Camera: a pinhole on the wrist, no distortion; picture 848 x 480 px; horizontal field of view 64.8 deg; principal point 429.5 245.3 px. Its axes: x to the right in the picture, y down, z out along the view. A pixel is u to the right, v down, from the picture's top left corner.
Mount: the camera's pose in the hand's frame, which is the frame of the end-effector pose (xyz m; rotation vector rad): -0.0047 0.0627 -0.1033 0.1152 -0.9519 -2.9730
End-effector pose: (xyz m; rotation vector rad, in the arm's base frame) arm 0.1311 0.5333 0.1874 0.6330 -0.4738 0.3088
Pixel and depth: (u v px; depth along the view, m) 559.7 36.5 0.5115
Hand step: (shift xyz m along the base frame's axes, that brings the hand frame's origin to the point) -0.3910 0.2196 0.3157
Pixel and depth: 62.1 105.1 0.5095
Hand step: -0.0748 0.2134 0.5327
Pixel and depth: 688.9 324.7 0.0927
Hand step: -0.0765 0.0901 0.0107
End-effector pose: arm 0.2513 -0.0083 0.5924 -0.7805 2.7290 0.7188
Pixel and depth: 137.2 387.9 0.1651
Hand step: -0.1139 0.1025 -0.0133
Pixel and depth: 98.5 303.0 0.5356
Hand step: -0.3456 0.3508 -0.2569
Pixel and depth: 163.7 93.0 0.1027
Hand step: -0.1035 0.0776 0.0738
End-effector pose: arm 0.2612 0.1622 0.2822 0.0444 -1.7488 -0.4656
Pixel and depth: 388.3 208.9 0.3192
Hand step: -0.0790 0.2851 0.0557
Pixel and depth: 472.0 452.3 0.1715
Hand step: -0.0296 0.1354 0.0021
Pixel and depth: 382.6 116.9 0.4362
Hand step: -0.1066 0.4128 0.0896
